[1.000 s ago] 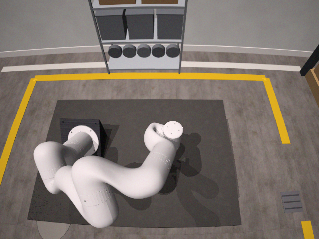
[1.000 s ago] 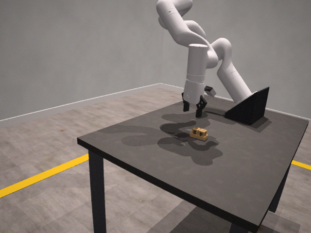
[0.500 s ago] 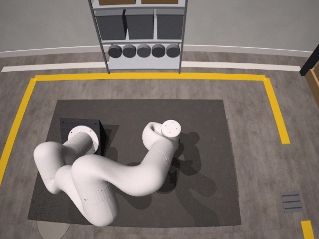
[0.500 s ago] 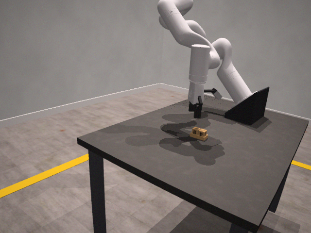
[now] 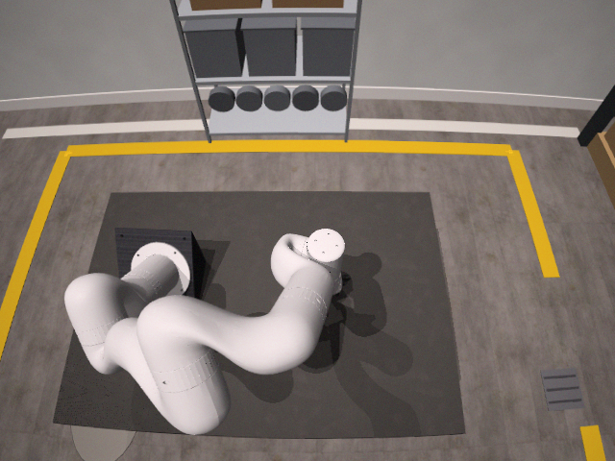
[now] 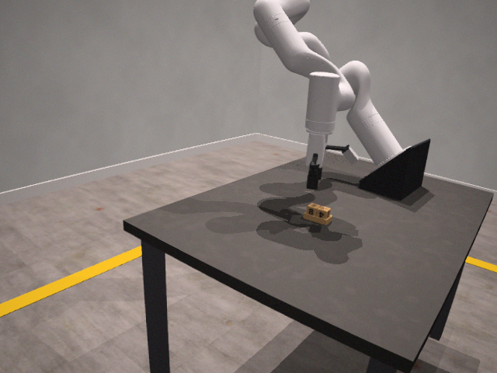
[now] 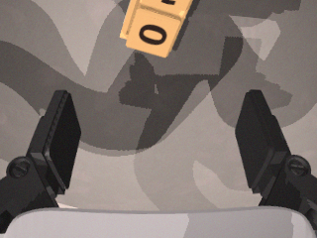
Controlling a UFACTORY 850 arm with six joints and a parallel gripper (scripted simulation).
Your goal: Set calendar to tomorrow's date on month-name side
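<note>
Right now my hand is 1 cm past the calendar cube, 1 cm to the right of it and 10 cm above it. Round my hand: wooden tray (1 cm behind, 2 cm to the left, 11 cm below).
</note>
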